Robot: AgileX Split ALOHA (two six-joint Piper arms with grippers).
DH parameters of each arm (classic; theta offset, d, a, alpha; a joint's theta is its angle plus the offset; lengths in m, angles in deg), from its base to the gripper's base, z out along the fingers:
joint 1: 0 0.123 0 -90
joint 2: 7.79 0 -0.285 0
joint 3: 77.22 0 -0.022 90
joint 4: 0 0.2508 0 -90
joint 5: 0 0 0.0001 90
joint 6: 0 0.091 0 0
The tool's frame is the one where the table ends.
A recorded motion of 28 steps. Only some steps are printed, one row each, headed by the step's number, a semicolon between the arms.
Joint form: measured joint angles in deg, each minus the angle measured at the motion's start. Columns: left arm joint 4, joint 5, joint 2, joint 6, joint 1, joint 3; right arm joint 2, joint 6, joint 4, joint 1, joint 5, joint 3.
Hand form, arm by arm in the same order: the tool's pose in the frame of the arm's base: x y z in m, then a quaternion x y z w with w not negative. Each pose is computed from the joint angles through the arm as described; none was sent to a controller.
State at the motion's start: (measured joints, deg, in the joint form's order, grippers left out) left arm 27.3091 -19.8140 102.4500 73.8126 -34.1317 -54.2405; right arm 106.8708 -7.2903 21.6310 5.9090 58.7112 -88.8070
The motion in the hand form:
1: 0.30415 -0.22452 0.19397 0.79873 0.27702 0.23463 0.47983; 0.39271 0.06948 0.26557 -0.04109 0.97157 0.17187 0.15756
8: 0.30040 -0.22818 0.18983 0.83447 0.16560 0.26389 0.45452; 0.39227 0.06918 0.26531 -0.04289 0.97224 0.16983 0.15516
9: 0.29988 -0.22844 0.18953 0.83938 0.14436 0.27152 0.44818; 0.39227 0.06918 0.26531 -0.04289 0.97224 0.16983 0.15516
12: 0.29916 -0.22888 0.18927 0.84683 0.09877 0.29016 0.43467; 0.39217 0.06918 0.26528 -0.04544 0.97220 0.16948 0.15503
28: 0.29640 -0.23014 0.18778 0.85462 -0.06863 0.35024 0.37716; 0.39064 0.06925 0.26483 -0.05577 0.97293 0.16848 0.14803
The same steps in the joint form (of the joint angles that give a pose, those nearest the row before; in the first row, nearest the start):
1: 1.88 -0.26 0.30 0.07 0.00 0.00; 0.00 0.00 0.00 0.00 0.00 0.00
8: 11.40 -1.17 0.78 4.90 0.00 0.00; 0.00 -0.04 -0.28 0.00 0.30 0.00
9: 12.55 -1.17 0.78 6.54 0.00 0.00; 0.00 -0.04 -0.28 0.00 0.30 0.00
12: 14.07 -1.29 0.78 11.01 0.00 0.00; 0.00 -0.33 -0.28 0.00 0.36 0.00
28: 19.96 -1.46 0.78 26.88 0.00 0.00; 0.00 -1.33 -0.33 0.00 1.36 0.00

